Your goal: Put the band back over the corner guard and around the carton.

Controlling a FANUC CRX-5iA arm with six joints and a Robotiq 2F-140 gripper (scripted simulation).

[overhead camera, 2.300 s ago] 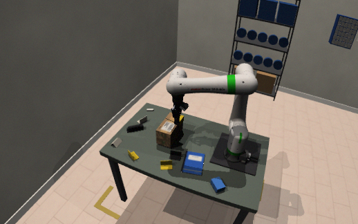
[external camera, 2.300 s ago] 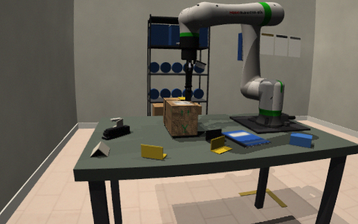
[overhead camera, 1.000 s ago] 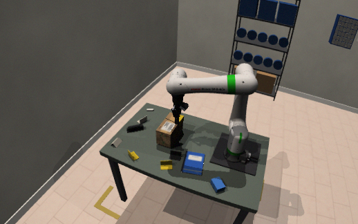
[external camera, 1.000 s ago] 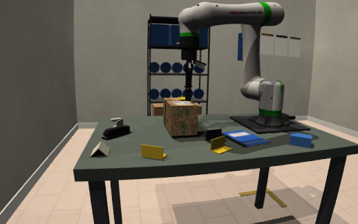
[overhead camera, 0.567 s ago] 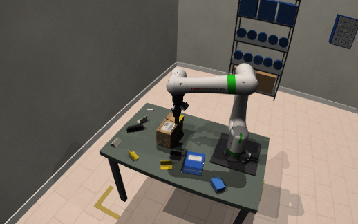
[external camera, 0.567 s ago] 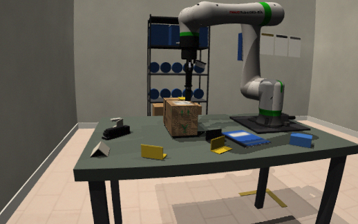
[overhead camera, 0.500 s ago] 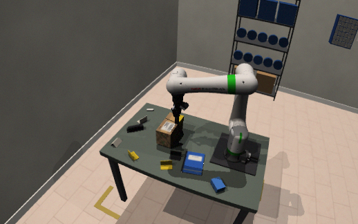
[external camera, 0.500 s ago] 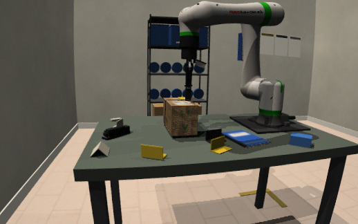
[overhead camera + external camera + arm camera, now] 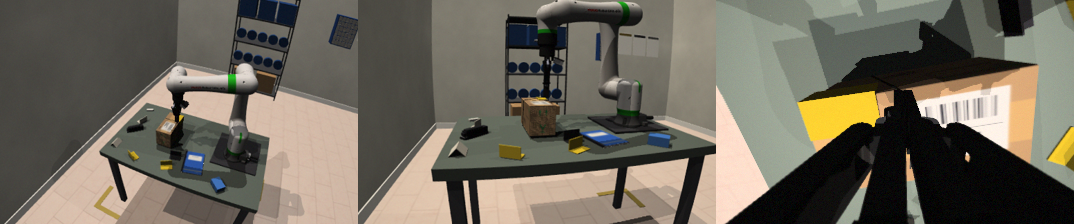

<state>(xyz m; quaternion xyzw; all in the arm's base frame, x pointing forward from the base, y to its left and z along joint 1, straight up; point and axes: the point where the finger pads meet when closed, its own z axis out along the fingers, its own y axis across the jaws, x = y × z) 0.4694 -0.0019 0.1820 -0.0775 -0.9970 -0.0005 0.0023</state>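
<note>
The yellow corner guard is 70 mm to the right of my hand and 60 mm below it. From my hand the other things lie so: brown carton 50 mm ahead, 20 mm to the left, 120 mm below; then blue box 440 mm behind, 310 mm to the left, 170 mm below; then black guard 80 mm behind, 190 mm to the left, 180 mm below.
</note>
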